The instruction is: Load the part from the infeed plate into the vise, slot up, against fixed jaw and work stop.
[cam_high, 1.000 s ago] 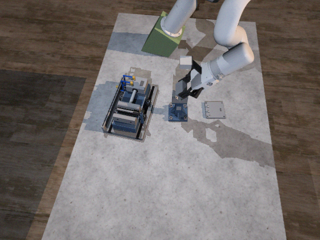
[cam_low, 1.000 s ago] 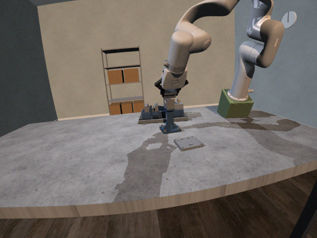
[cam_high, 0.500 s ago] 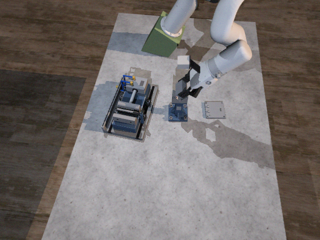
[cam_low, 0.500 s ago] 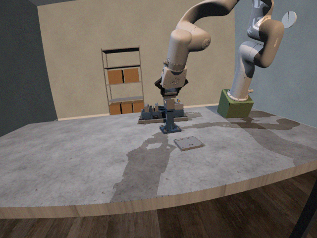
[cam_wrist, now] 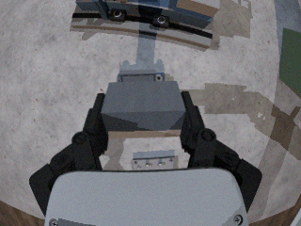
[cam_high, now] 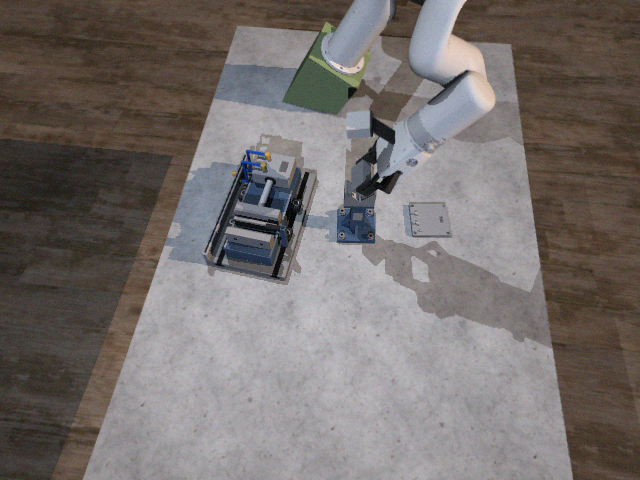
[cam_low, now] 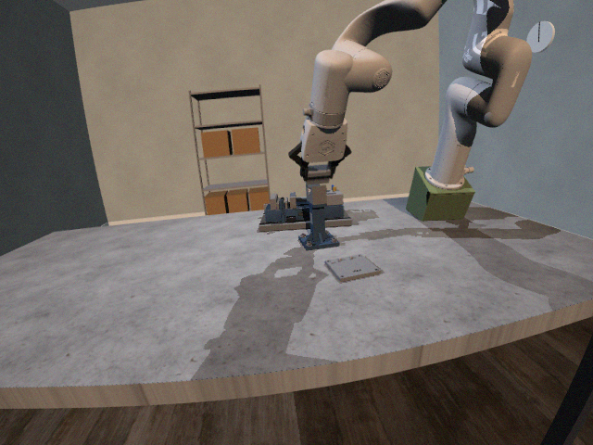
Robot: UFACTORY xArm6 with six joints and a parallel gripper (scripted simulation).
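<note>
Right now the part is 10 mm below my hand. Round my hand: air cylinder rod: 10 mm behind, 230 mm to the right, 120 mm below; air cylinder: 90 mm behind, 220 mm to the right, 120 mm below; blue vise body: 10 mm ahead, 230 mm to the right, 150 mm below.
</note>
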